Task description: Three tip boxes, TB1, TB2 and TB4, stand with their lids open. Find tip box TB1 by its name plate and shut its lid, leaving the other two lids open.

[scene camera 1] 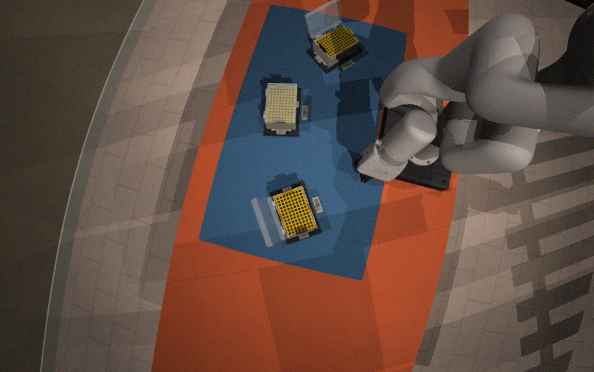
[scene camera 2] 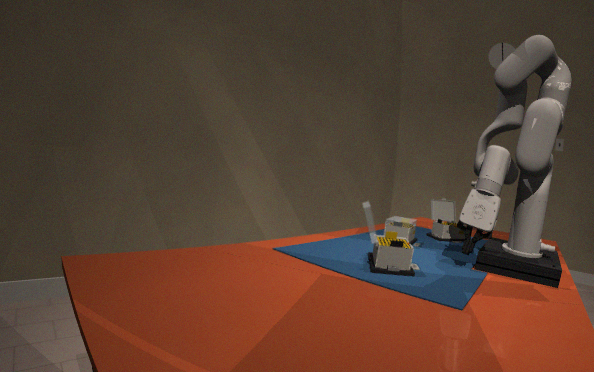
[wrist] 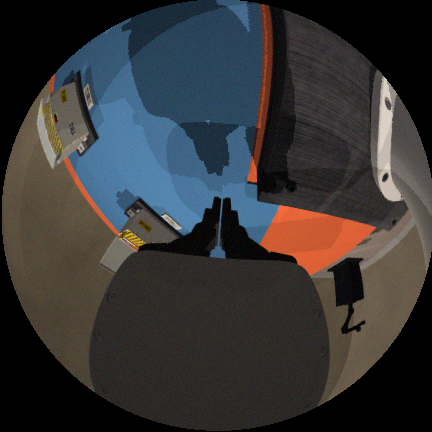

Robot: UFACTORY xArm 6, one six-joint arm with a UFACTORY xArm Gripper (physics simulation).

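Pixels of known places: gripper, fingertip midpoint: [scene camera 1: 363, 177] [scene camera 2: 465, 254] [wrist: 220, 209]; arm's base, link origin: [scene camera 2: 521, 251].
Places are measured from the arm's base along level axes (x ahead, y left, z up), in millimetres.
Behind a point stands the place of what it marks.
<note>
Tip box TB1 [scene camera 1: 281, 107] @(z 26, x 418, y 0 mm) [scene camera 2: 400, 231] @(z -5, x 400, y 41 mm) [wrist: 70, 117] @(z -21, x 379, y -8 mm) is the middle box; its clear lid lies down over the yellow tips, and its front label shows in the wrist view. The near box [scene camera 1: 296, 212] [scene camera 2: 393, 257] @(z -15, x 285, y 325 mm) [wrist: 152, 228] @(z -23, x 290, y 234 mm) has its lid [scene camera 1: 268, 222] @(z 46, x 373, y 315 mm) [scene camera 2: 369, 220] @(z 64, x 343, y 362 mm) open, tilted outward; its name plate [scene camera 1: 317, 204] @(z -49, x 259, y 235 mm) is too small to read. The far box [scene camera 1: 336, 44] [scene camera 2: 442, 229] @(z -9, x 323, y -202 mm) has its lid [scene camera 1: 325, 19] @(z 41, x 358, y -323 mm) [scene camera 2: 443, 210] @(z 52, x 364, y -322 mm) standing open. My gripper [scene camera 1: 361, 176] @(z -12, x 151, y 135 mm) [scene camera 2: 467, 248] @(z -12, x 151, y 135 mm) [wrist: 220, 209] @(z -12, x 151, y 135 mm) is shut and empty, low above the mat beside the robot base, apart from all the boxes.
The blue mat [scene camera 1: 320, 165] @(z -51, x 276, y 122 mm) [scene camera 2: 440, 292] @(z -51, x 142, y 369 mm) [wrist: 100, 165] @(z -51, x 393, y 105 mm) lies under the boxes on the orange table [scene camera 1: 300, 320] @(z -54, x 226, y 583 mm) [scene camera 2: 200, 300] @(z -54, x 392, y 748 mm) [wrist: 310, 237] @(z -54, x -13, y 215 mm). The black robot base [scene camera 1: 435, 179] @(z -5, x -64, y 90 mm) [scene camera 2: 520, 272] @(z -35, x -9, y 109 mm) [wrist: 320, 125] @(z 0, x 95, y 42 mm) stands close beside the gripper at the mat's edge.
</note>
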